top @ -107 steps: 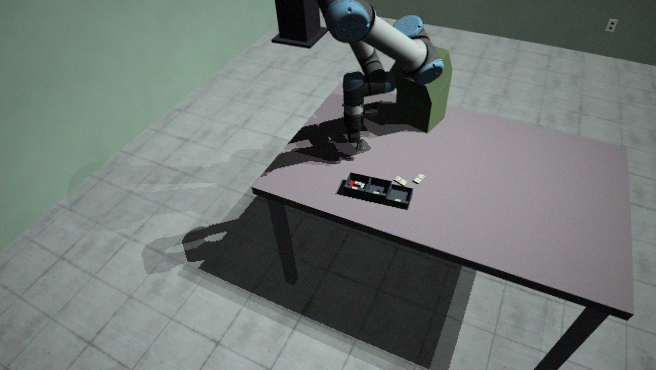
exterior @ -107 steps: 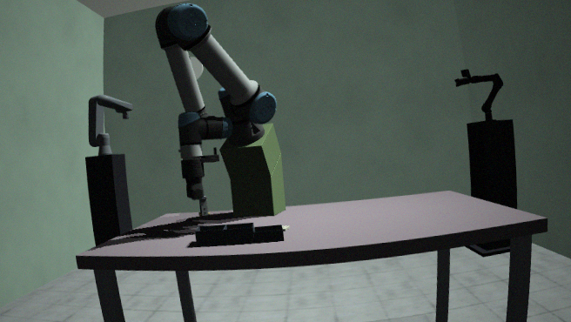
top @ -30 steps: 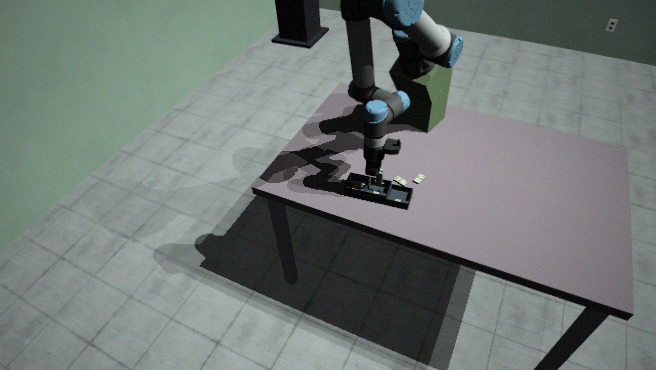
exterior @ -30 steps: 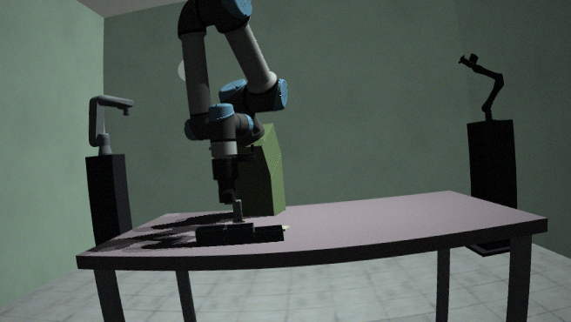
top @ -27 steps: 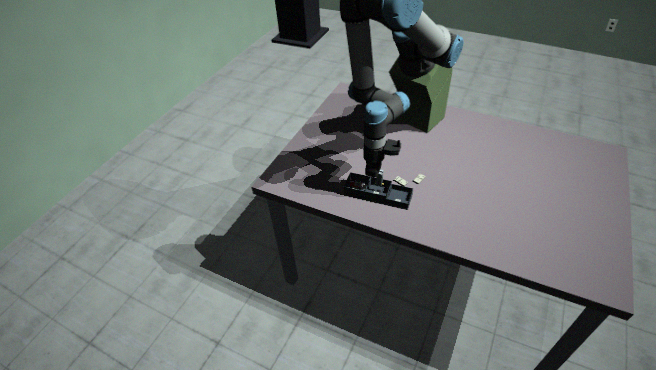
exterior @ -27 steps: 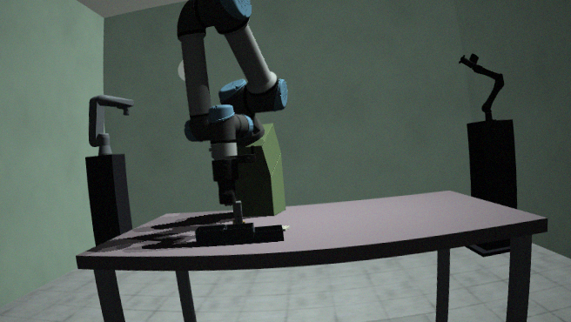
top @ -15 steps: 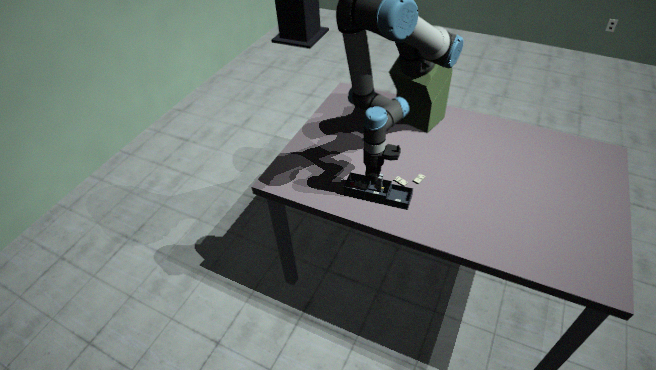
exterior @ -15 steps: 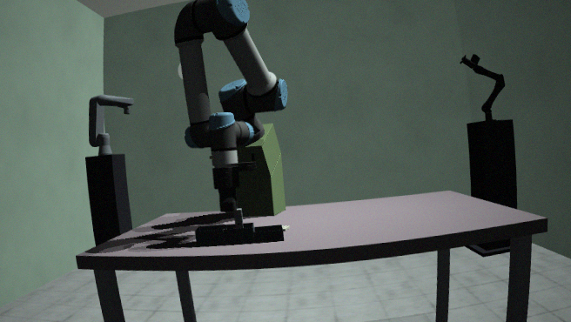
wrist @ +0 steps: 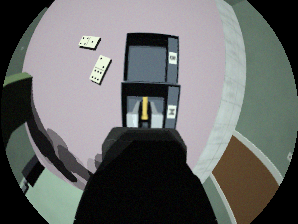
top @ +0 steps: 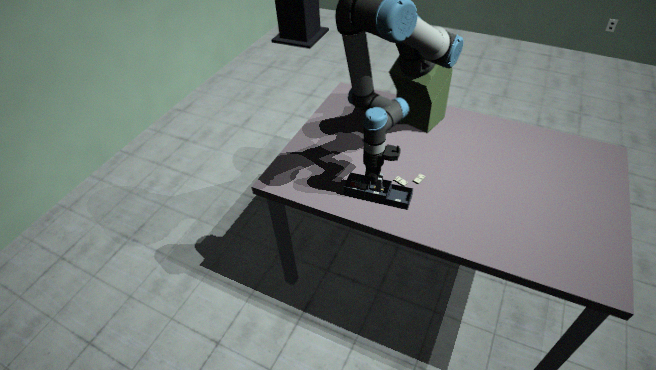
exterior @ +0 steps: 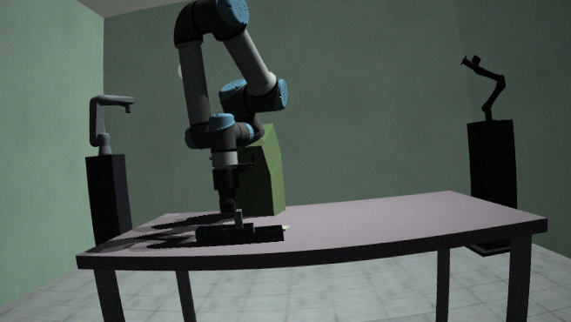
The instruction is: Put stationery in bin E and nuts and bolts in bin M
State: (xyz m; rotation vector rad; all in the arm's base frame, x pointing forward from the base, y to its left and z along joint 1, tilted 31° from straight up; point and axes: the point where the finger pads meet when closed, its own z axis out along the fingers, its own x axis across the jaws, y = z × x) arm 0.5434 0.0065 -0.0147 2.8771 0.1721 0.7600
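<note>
Now: the yellow thing 1 cm to the right of my hand and 2 cm below it. Also, from my hand: red item (8 cm to the right, 3 cm below); then small grey object (1 cm ahead, 8 cm to the right, 2 cm below).
</note>
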